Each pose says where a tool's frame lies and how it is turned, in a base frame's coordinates. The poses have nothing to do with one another.
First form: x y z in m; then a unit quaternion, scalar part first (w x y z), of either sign.
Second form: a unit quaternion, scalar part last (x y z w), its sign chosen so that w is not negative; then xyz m. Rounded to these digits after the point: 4 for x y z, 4 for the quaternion.
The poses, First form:
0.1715 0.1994 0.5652 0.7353 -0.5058 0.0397 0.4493
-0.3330 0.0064 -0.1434 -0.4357 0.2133 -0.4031 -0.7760
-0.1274 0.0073 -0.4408 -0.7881 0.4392 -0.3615 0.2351
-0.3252 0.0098 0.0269 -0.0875 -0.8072 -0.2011 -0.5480
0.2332 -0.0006 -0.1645 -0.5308 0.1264 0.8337 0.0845
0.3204 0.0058 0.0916 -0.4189 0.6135 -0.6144 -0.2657
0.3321 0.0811 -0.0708 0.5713 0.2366 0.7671 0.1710
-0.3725 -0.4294 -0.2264 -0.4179 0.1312 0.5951 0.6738
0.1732 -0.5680 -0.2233 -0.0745 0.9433 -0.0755 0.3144
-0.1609 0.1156 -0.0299 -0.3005 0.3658 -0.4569 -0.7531
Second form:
-0.5058 0.0397 0.4493 0.7353 0.1715 0.1994 0.5652
-0.2133 0.4031 0.7760 0.4357 -0.3330 0.0064 -0.1434
-0.4392 0.3615 -0.2351 0.7881 -0.1274 0.0073 -0.4408
0.8072 0.2011 0.5480 0.0875 -0.3252 0.0098 0.0269
-0.1264 -0.8337 -0.0845 0.5308 0.2332 -0.0006 -0.1645
-0.6135 0.6144 0.2657 0.4189 0.3204 0.0058 0.0916
0.2366 0.7671 0.1710 0.5713 0.3321 0.0811 -0.0708
-0.1312 -0.5951 -0.6738 0.4179 -0.3725 -0.4294 -0.2264
-0.9433 0.0755 -0.3144 0.0745 0.1732 -0.5680 -0.2233
-0.3658 0.4569 0.7531 0.3005 -0.1609 0.1156 -0.0299

